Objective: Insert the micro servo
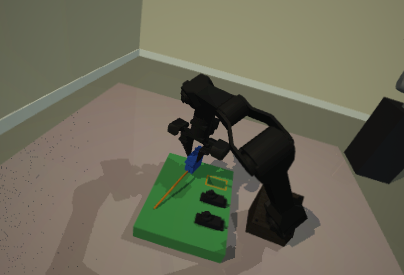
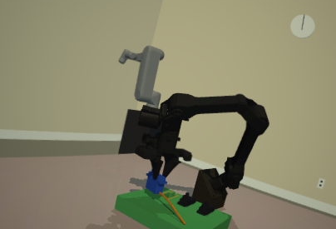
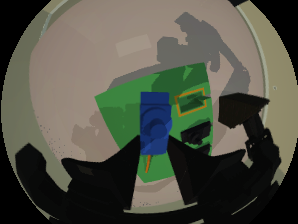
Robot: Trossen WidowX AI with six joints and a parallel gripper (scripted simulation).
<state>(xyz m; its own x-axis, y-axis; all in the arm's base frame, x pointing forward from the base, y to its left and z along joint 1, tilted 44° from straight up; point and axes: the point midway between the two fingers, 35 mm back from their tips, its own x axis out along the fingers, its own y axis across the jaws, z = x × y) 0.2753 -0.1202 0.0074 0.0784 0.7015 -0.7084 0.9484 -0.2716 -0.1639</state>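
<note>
My gripper tip is 1 cm short of the green deck, 7 cm to the right of it and 10 cm above it.
</note>
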